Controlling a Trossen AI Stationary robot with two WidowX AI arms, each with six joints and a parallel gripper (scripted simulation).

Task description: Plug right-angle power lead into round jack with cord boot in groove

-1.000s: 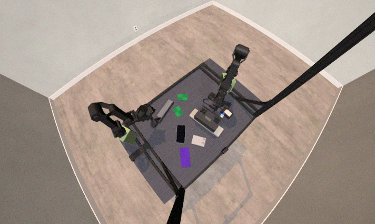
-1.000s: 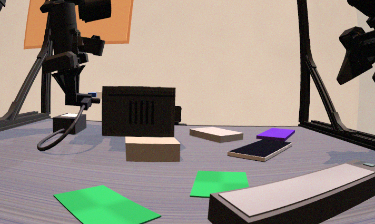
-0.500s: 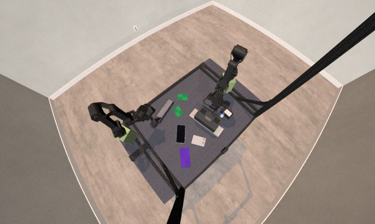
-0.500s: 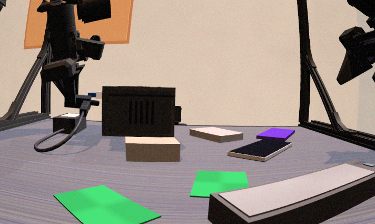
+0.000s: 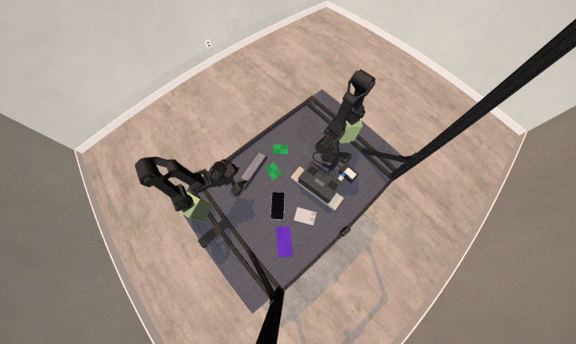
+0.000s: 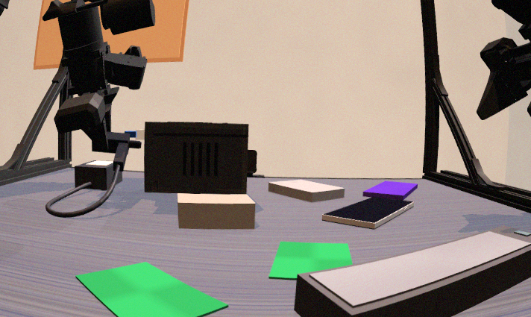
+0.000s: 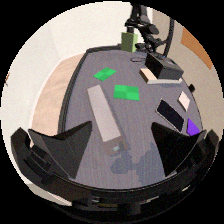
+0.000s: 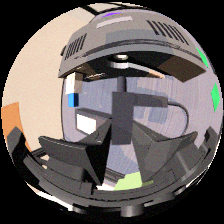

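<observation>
The black right-angle plug is 30 mm below my right hand, 20 mm to the left of it and 10 mm behind it. Round my right hand: block: 140 mm to the left, 90 mm below, 70 mm behind.
</observation>
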